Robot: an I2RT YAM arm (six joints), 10 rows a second.
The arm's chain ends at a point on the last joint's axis. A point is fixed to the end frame.
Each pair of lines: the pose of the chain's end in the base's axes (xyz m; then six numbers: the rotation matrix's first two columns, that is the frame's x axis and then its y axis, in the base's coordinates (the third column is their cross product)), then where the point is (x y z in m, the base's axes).
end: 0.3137 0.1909 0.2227 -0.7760 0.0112 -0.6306 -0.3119 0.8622 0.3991
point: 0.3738 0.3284 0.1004
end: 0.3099 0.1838 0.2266 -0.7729 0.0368 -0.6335 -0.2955 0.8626 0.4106
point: 0.3734 0.3218 0.1066
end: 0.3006 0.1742 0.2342 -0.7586 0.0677 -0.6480 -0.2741 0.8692 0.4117
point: 0.3711 0.3108 0.1166
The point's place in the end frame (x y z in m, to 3 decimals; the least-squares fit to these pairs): 0.032 0.051 0.184
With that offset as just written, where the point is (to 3 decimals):
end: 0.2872 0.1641 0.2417 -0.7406 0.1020 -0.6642 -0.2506 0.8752 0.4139
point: 0.365 0.299 0.127
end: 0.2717 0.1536 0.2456 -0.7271 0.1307 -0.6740 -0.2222 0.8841 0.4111
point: 0.357 0.285 0.132
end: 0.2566 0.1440 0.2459 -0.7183 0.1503 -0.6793 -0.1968 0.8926 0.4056
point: 0.346 0.273 0.132
